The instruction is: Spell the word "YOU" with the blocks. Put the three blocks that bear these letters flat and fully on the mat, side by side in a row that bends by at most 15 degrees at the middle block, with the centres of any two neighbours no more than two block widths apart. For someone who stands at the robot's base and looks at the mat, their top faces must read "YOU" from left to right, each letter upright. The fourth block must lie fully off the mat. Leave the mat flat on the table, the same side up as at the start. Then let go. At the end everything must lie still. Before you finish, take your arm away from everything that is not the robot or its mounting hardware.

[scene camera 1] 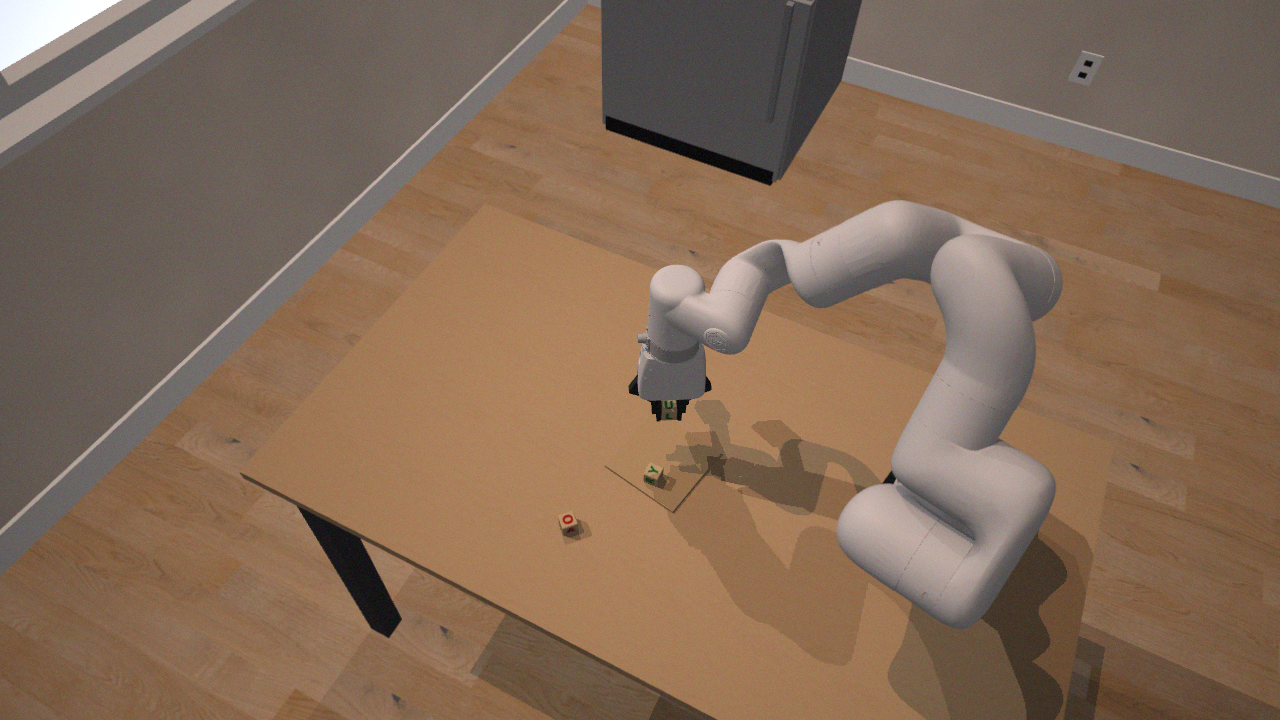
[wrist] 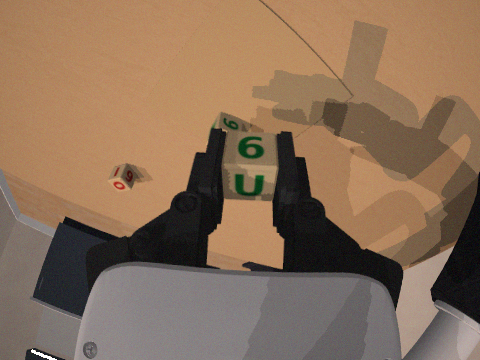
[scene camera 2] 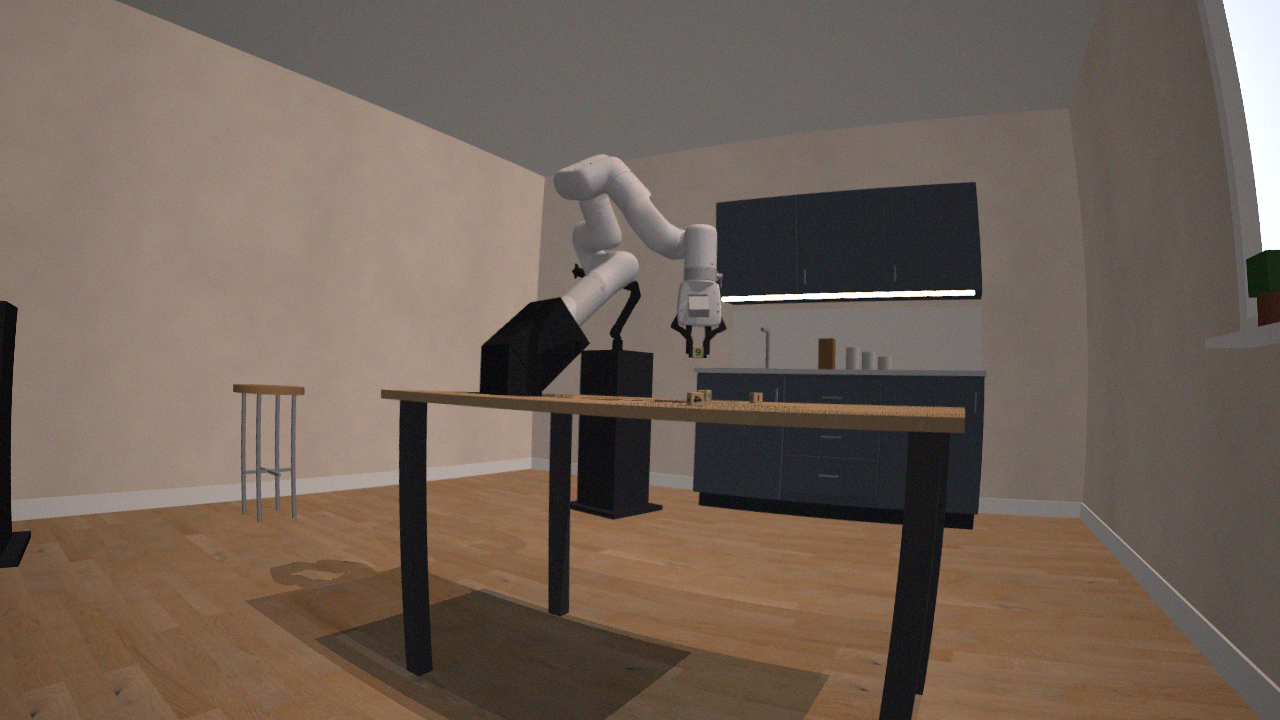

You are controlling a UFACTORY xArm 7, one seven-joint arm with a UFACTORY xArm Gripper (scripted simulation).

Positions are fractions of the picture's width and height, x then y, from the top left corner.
Observation:
I see my gripper (wrist: 0.52, 0.42), a U block (wrist: 0.52, 0.46) and a mat (scene camera 1: 0.54, 0.64).
The mat also shows in the wrist view (wrist: 0.53, 0.19).

